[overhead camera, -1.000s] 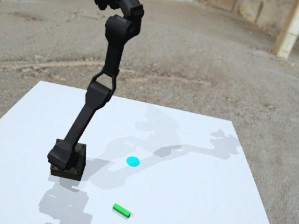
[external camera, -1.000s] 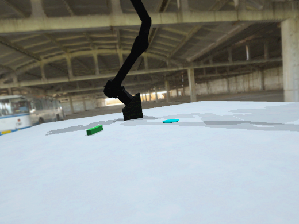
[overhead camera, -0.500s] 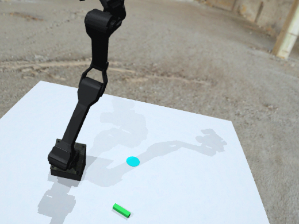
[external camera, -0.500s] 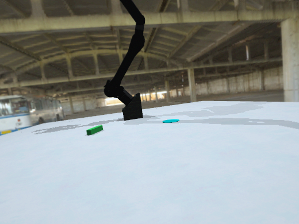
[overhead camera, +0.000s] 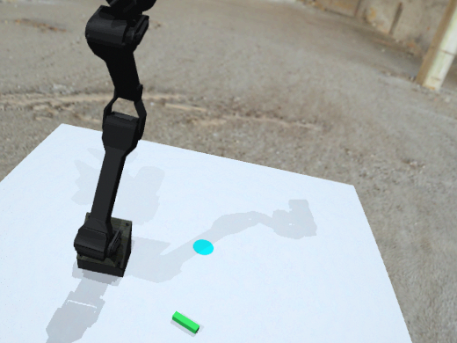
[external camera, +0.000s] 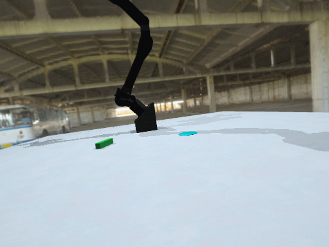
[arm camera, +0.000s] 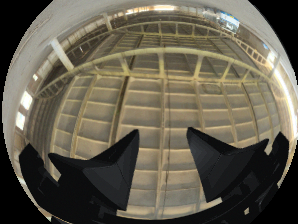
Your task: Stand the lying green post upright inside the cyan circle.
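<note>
The green post is 780 mm below my gripper tip, 340 mm ahead of it and 100 mm to the right of it. The rest, counted from my gripper tip: cyan circle 790 mm below, 350 mm ahead, 160 mm to the left.
</note>
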